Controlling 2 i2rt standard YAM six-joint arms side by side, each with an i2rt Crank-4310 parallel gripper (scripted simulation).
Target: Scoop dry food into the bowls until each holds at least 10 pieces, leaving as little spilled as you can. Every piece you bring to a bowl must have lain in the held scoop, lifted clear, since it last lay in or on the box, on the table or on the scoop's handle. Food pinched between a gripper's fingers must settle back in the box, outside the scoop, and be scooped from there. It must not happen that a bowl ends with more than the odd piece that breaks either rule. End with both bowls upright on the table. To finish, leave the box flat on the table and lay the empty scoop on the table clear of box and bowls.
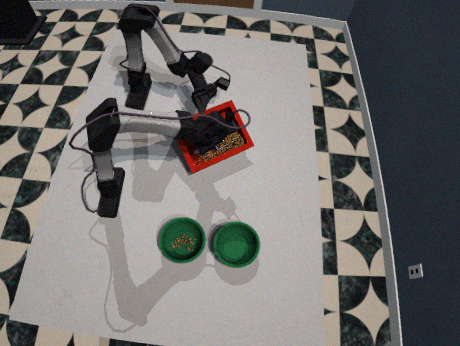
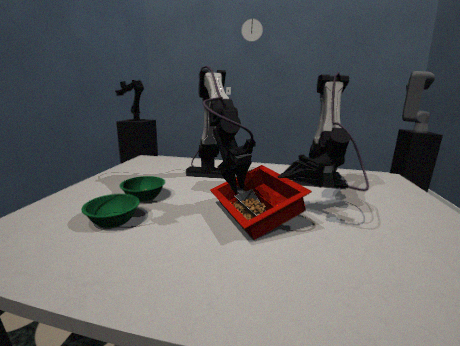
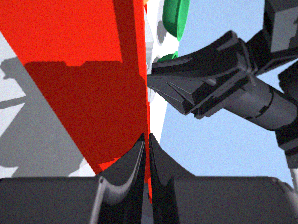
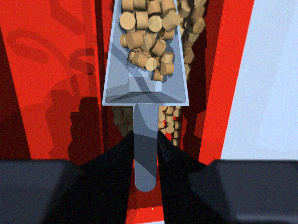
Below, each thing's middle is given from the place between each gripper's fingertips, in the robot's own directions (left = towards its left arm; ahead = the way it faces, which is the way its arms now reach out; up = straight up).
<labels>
I see my right gripper 60 mm to the right of the red box [image 2: 276,193] and 10 mm short of it.
My left gripper [image 2: 278,178] is now 7 cm to the left of the red box, 5 cm short of it and 5 cm above it.
</labels>
